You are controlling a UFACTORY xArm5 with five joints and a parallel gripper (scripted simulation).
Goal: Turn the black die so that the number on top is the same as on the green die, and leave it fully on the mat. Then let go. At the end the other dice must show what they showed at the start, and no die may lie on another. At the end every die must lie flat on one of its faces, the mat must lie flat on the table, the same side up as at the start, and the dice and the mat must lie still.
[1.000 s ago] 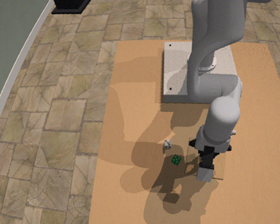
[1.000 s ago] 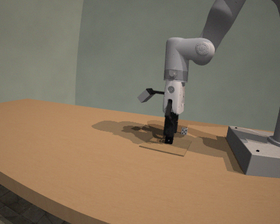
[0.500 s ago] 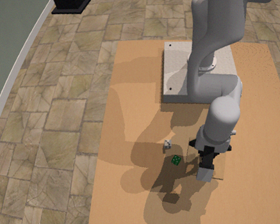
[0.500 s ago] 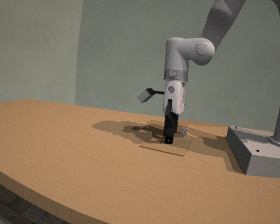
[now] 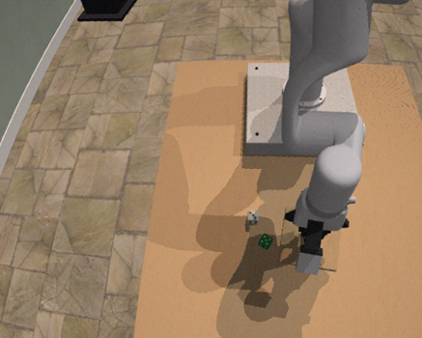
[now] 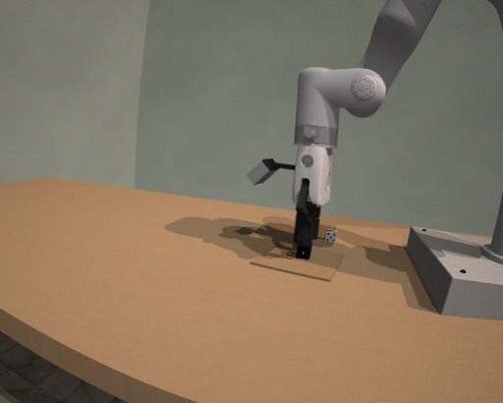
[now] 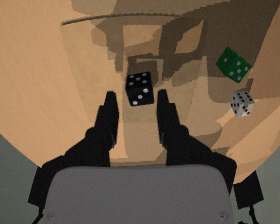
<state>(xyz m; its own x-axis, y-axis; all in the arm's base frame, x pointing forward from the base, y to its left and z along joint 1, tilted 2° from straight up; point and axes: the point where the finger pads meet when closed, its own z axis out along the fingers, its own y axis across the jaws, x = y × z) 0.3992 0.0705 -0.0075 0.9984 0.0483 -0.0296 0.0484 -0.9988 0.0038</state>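
Now: hand 40 mm above the black die. Also, from my hand: tan mat: 50 mm below; then green die: 100 mm to the right, 40 mm below, 40 mm ahead; then white die: 140 mm to the right, 40 mm below, 20 mm behind.
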